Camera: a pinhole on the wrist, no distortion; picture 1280 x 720 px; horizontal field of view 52.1 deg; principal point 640.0 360.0 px. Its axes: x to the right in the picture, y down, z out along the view. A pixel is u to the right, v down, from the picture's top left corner.
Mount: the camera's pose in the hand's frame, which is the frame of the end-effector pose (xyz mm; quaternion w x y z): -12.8 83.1 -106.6 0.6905 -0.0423 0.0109 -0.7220
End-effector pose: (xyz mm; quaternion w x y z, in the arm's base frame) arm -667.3 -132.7 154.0 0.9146 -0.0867 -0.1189 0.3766
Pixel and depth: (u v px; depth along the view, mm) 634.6 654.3 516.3
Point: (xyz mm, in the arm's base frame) -750.4 67.2 532.1
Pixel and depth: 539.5 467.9 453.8
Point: -812.7 28.8 455.9
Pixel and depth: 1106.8 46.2 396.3
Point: -785.5 -196.6 439.1
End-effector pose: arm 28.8 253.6 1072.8 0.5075 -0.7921 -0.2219 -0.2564
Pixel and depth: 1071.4 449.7 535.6
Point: 106.9 683.4 1005.6
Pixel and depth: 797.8 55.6 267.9
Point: 55.8 376.0 933.8
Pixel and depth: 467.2 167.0 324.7
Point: 129.0 396.1 876.2
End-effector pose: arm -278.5 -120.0 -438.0 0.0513 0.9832 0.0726 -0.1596
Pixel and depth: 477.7 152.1 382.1
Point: -378.9 -306.7 -673.7
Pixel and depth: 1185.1 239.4 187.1
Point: -320.1 -146.8 -510.7
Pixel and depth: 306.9 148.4 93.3
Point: -275.1 -230.5 -410.1
